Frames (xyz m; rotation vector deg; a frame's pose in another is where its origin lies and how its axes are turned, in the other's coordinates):
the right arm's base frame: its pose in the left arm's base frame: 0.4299 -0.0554 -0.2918 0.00 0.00 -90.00
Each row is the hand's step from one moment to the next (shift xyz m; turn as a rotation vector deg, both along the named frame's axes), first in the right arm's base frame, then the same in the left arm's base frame.
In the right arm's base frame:
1: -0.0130 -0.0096 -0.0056 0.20 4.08 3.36
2: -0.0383 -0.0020 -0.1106 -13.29 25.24 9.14
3: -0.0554 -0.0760 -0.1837 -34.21 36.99 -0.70
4: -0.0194 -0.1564 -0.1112 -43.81 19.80 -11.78
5: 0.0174 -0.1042 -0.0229 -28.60 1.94 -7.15
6: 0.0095 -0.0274 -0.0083 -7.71 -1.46 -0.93
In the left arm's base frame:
1: -0.0096 0.0130 -0.0056 4.08 -0.20 3.36
2: -0.0020 0.0383 -0.1106 25.24 13.29 9.14
3: -0.0760 0.0554 -0.1837 36.99 34.21 -0.70
4: -0.1564 0.0194 -0.1112 19.80 43.81 -11.78
5: -0.1042 -0.0174 -0.0229 1.94 28.60 -7.15
6: -0.0274 -0.0095 -0.0083 -1.46 7.71 -0.93

